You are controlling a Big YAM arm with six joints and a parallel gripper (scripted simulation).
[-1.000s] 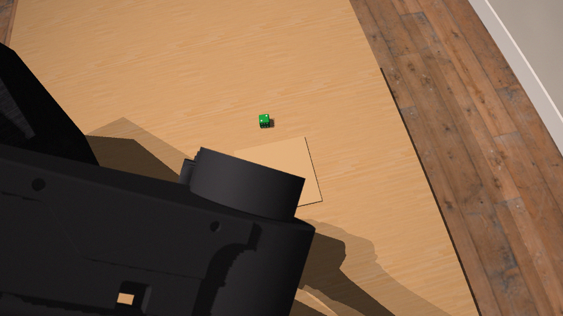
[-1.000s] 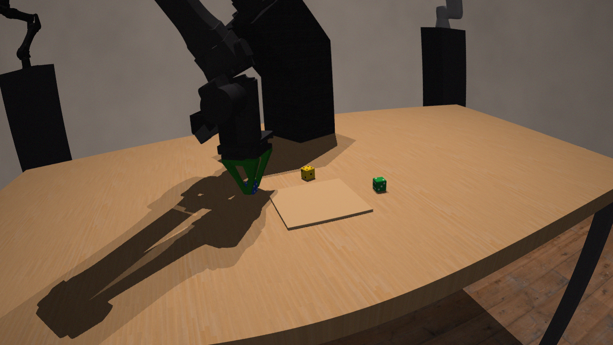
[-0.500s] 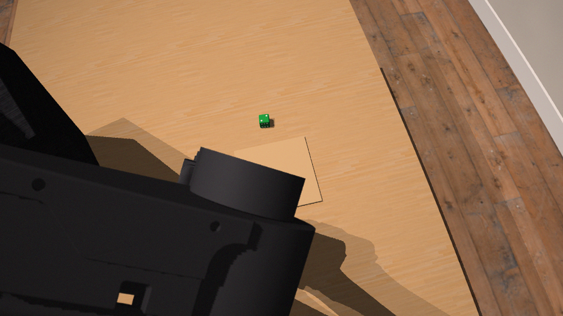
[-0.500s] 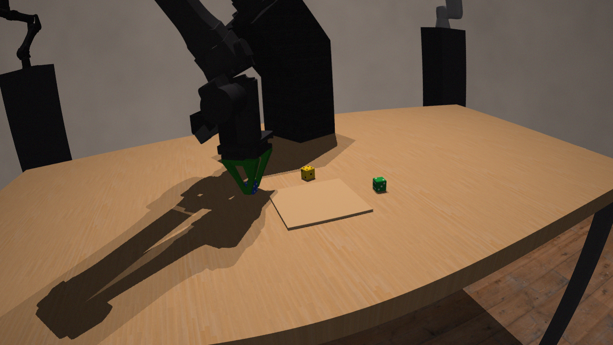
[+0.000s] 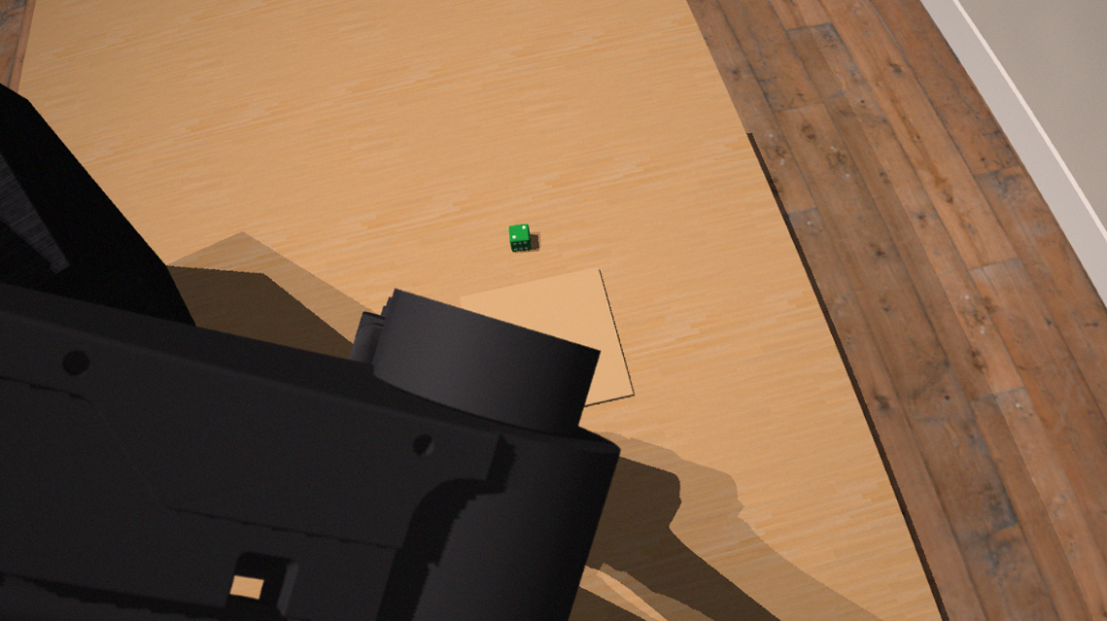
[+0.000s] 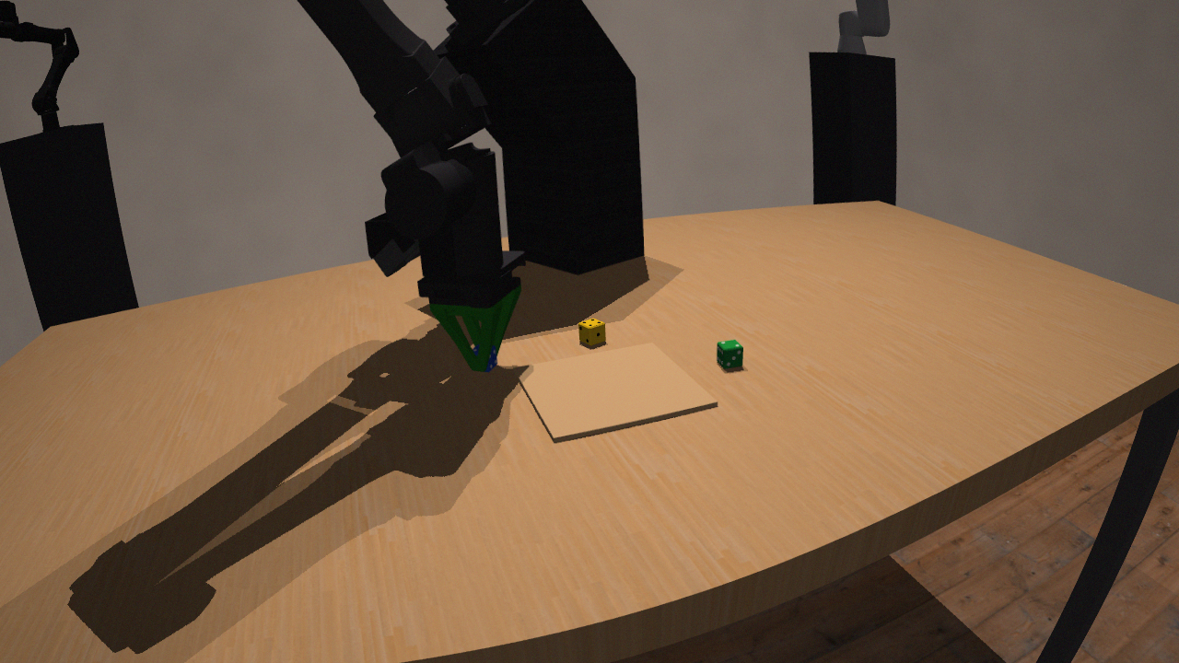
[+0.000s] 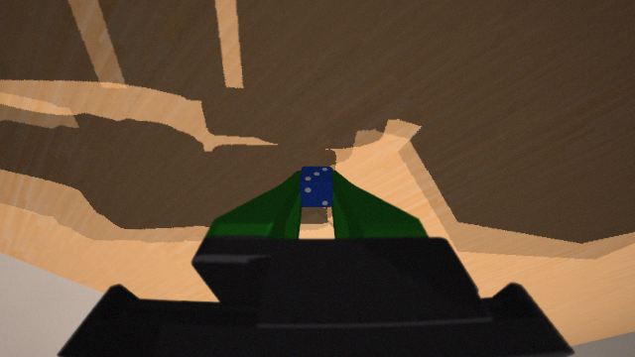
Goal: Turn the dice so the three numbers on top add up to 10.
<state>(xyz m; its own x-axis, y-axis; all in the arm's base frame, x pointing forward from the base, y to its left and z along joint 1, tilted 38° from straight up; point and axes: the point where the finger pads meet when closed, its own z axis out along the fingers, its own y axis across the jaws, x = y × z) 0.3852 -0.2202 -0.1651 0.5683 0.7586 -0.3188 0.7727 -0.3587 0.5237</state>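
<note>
Right now the blue die is right at my hand. From my hand the other things lie so: green die: 9 cm ahead, 21 cm to the left; tan mat: 9 cm ahead, 9 cm to the left, 1 cm below; yellow die: 2 cm behind, 12 cm to the left.
</note>
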